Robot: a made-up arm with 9 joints.
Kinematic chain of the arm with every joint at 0, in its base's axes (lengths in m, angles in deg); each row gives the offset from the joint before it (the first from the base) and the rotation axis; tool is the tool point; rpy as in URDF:
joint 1: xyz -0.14 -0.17 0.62 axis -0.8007 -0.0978 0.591
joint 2: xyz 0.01 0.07 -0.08 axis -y
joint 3: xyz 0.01 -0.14 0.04 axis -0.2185 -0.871 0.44
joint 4: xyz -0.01 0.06 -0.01 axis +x
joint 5: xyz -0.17 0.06 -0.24 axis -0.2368 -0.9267 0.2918
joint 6: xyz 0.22 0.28 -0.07 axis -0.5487 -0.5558 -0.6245
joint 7: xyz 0.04 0 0.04 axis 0.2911 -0.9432 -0.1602
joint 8: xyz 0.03 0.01 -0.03 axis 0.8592 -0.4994 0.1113
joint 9: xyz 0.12 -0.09 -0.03 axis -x
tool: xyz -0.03 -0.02 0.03 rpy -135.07 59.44 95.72
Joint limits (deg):
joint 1: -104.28..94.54
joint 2: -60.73..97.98
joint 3: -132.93..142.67
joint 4: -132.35..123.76
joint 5: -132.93..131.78
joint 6: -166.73..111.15
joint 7: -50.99..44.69
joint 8: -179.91..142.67
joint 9: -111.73..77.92
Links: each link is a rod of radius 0.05 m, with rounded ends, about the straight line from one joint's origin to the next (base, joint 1, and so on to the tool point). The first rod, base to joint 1, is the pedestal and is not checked.
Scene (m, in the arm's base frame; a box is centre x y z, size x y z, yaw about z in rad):
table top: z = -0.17
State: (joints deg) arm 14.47 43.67 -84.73 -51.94 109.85 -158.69 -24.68 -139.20 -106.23
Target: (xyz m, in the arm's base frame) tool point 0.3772 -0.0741 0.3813
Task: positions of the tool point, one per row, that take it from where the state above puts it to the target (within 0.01 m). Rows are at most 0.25 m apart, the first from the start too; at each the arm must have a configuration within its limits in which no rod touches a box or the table.
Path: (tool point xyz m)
1: -0.3994 0.0847 0.0279
2: -0.2188 0.0377 -0.0345
3: -0.0229 0.0019 -0.0255
4: 0.1590 -0.0262 0.0554
5: 0.2995 -0.0504 0.1979
6: 0.3772 -0.0741 0.3813

